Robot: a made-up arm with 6 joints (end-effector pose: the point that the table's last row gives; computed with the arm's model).
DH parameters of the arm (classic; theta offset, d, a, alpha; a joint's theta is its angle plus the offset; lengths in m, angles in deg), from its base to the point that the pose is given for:
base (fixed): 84.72 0 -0.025 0
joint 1: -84.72 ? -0.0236 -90
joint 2: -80.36 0 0.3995 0
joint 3: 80.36 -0.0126 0.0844 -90
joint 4: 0 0.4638 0.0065 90
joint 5: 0 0.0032 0.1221 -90
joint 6: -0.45 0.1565 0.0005 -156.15
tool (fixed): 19.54 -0.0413 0 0
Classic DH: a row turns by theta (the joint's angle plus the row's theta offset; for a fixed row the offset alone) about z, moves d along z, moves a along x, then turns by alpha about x.
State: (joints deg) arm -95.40 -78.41 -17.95 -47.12 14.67 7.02
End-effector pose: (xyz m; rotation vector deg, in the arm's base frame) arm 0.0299 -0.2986 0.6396 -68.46 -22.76 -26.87
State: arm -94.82 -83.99 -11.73 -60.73 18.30 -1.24
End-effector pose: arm 0.0260 -0.2934 0.5700 -66.09 -1.45 -17.79
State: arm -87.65 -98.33 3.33 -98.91 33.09 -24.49
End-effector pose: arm -0.0099 -0.2836 0.4327 -54.38 56.37 5.83
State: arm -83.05 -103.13 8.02 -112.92 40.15 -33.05
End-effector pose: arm -0.0203 -0.2820 0.4145 -50.35 77.27 11.70
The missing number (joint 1, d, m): 0.2972
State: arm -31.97 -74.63 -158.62 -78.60 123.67 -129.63
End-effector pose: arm -0.7773 0.1931 0.6943 -55.40 -2.11 10.92
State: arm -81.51 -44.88 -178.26 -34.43 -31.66 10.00
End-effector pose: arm 0.0001 0.8069 0.8631 119.43 32.09 -62.52
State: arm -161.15 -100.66 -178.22 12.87 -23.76 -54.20
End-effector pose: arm 0.9048 0.3278 -0.0660 73.31 -43.00 -89.70
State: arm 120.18 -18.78 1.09 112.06 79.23 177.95
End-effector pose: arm -0.2396 0.1005 0.1410 -91.57 5.18 -94.16
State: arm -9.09 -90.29 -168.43 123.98 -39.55 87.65
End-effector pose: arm -0.9481 -0.0875 0.5092 -127.92 -45.40 -57.65
